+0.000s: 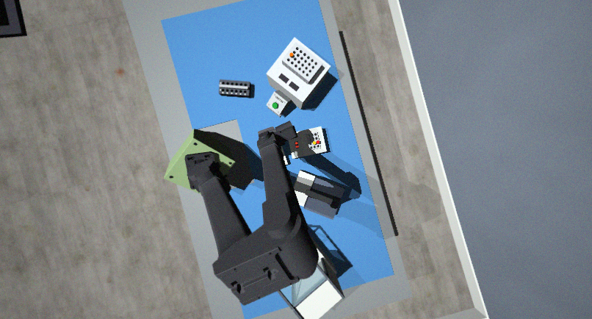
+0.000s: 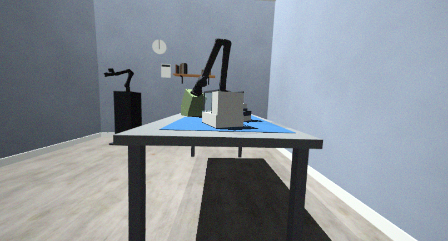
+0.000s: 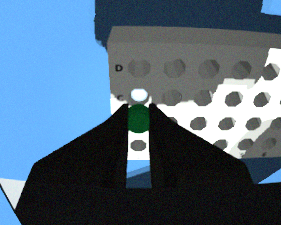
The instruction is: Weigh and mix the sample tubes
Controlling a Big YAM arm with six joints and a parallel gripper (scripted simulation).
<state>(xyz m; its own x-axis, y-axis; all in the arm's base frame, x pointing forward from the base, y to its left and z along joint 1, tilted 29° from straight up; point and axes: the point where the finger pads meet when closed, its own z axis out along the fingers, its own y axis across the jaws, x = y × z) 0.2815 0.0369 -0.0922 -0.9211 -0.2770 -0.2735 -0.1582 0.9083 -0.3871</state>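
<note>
Now: the white rack RK 50 mm to the right of my hand and 30 mm below it. Also, from my hand: magnet block MG: 120 mm behind, 260 mm to the left, 30 mm below; dry block DB: 150 mm ahead, 20 mm to the right, 20 mm below; mixer's green start key: 40 mm ahead, 150 mm to the left, 20 mm above.
</note>
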